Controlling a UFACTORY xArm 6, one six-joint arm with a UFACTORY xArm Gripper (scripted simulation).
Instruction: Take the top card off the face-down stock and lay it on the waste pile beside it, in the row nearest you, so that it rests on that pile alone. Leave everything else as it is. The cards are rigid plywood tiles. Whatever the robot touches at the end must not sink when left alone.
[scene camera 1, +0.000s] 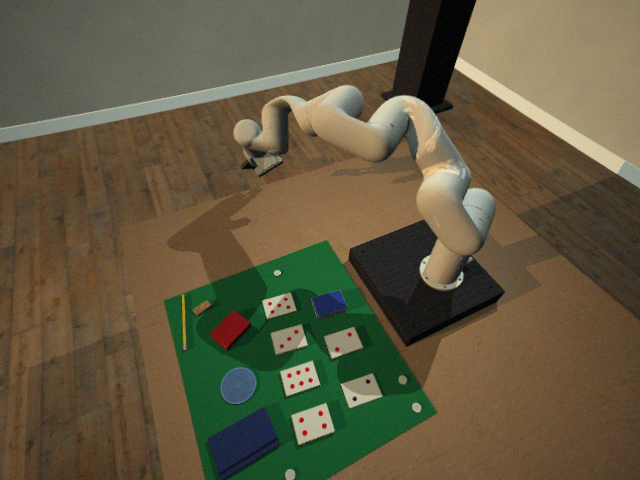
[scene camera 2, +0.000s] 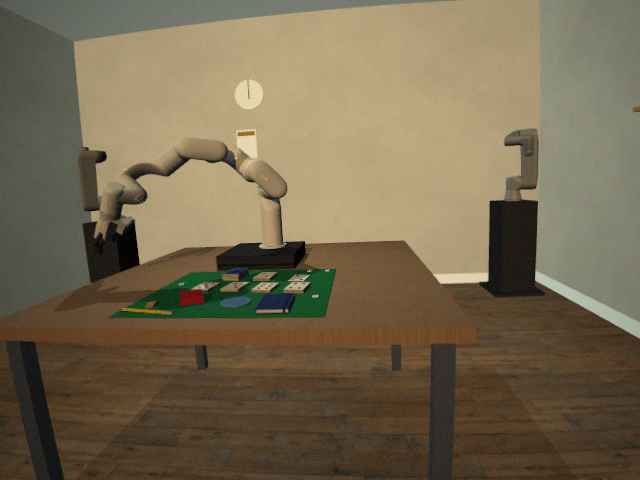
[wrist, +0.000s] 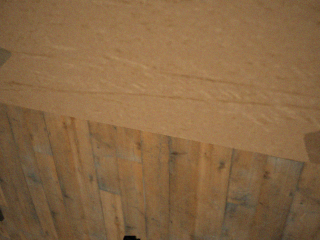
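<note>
There is a green mat (scene camera 1: 315, 270), (scene camera 2: 168, 298) that I can see from both of those cameras. I also see a red box (scene camera 1: 231, 329), though in the wrist view the box is out of frame.
</note>
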